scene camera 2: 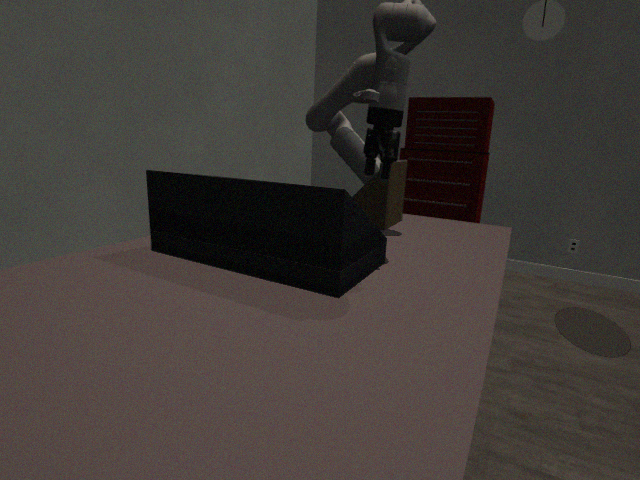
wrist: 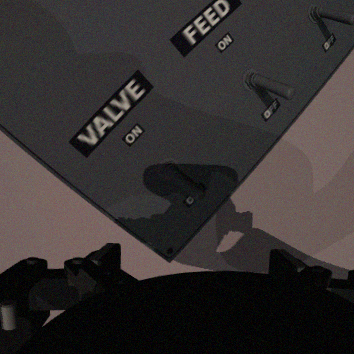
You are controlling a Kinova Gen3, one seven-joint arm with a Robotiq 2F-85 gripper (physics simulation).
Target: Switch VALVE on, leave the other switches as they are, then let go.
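The dark switch panel (scene camera 2: pixel 248 232) (wrist: pixel 165 117) stands on the table; in the scene view its back faces the camera and hides the switches. The VALVE label (wrist: pixel 111 114) is near the panel's corner in the wrist view. The VALVE switch (wrist: pixel 186 177) lies in dark shadow, its lever leaning toward the partly hidden OFF mark (wrist: pixel 189 200), away from the ON mark (wrist: pixel 133 135). The FEED switch (wrist: pixel 272 86) leans to its OFF mark. My gripper (scene camera 2: pixel 377 172) (wrist: pixel 194 263) is open and empty, above and beyond the panel's right end in the scene view, apart from the levers.
Another switch (wrist: pixel 330 17) shows at the wrist view's upper right, by an OFF mark. A wooden block (scene camera 2: pixel 395 196) stands behind the panel, near the gripper in the scene view. A red tool chest (scene camera 2: pixel 444 167) is beyond the table (scene camera 2: pixel 310 372), whose edge runs down the right.
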